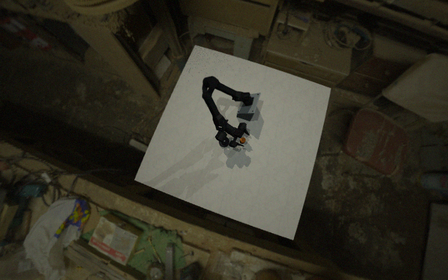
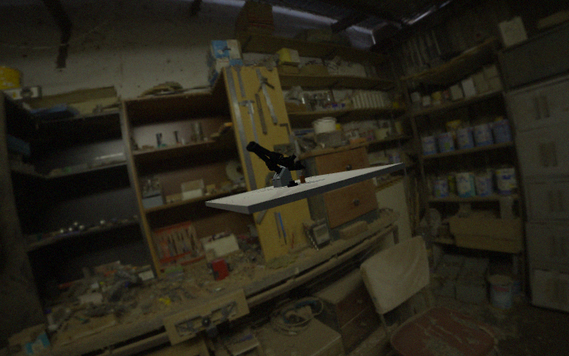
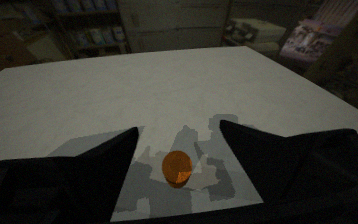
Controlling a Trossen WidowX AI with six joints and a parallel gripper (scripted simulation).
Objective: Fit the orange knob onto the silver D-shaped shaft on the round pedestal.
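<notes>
The orange knob lies 70 mm below my gripper tip, 20 mm to the right of it and 10 mm behind it. The rest, counted from my gripper tip: round dark pedestal (160 mm to the right, 90 mm below, 30 mm ahead).
</notes>
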